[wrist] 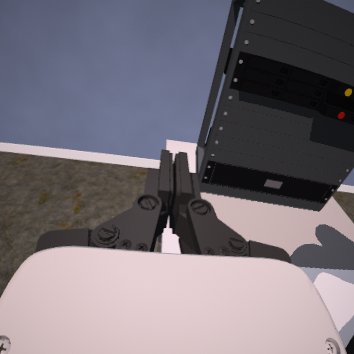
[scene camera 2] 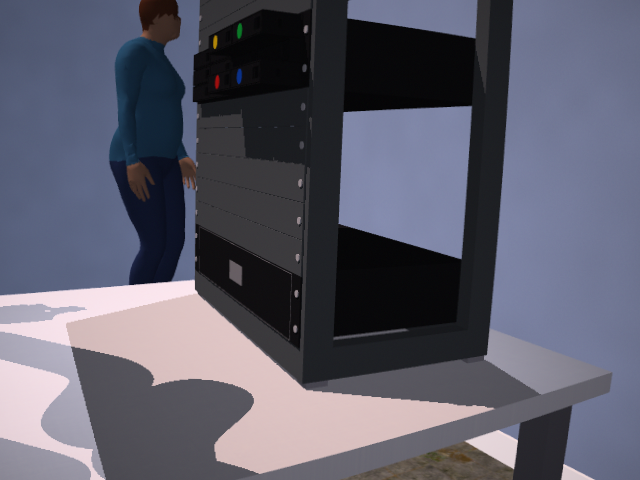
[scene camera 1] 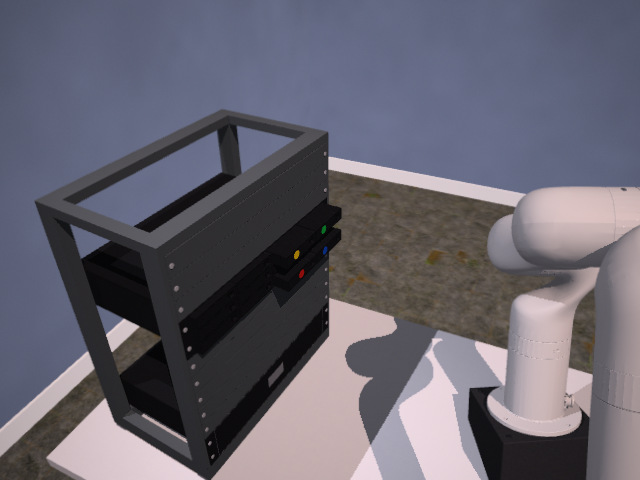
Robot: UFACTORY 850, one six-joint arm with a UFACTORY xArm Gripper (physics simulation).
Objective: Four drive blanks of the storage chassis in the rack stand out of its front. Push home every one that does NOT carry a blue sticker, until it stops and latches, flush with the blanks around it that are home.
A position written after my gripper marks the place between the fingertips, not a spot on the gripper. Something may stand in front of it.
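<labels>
I find my gripper in the wrist view (pixel 170 168), while it is out of frame in scene camera 2 and likewise out of frame in scene camera 1. There is a rack as well, and the wrist view, scene camera 2 (pixel 270 255) and scene camera 1 show it. On the rack, (wrist: pixel 267 142) and (scene camera 1: pixel 249 354) are the same spot.
</labels>
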